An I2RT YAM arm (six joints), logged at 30 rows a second.
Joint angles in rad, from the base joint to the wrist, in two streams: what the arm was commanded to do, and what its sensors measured. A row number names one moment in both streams.
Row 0, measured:
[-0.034, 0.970, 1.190, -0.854, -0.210, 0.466]
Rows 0 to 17, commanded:
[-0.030, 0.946, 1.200, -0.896, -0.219, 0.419]
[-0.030, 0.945, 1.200, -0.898, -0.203, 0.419]
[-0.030, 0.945, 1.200, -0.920, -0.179, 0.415]
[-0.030, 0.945, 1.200, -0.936, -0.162, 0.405]
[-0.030, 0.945, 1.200, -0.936, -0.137, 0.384]
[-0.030, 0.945, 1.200, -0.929, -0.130, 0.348]
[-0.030, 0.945, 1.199, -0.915, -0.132, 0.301]
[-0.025, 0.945, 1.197, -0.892, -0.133, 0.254]
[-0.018, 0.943, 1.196, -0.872, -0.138, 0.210]
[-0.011, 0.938, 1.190, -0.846, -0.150, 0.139]
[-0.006, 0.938, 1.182, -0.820, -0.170, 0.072]
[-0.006, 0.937, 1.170, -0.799, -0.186, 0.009]
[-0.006, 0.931, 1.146, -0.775, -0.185, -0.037]
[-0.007, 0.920, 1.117, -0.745, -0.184, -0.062]
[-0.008, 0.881, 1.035, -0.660, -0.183, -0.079]
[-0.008, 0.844, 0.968, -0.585, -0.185, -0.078]
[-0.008, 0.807, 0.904, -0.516, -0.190, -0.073]
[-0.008, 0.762, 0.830, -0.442, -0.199, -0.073]
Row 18, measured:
[-0.009, 0.873, 1.008, -0.561, -0.177, 0.009]
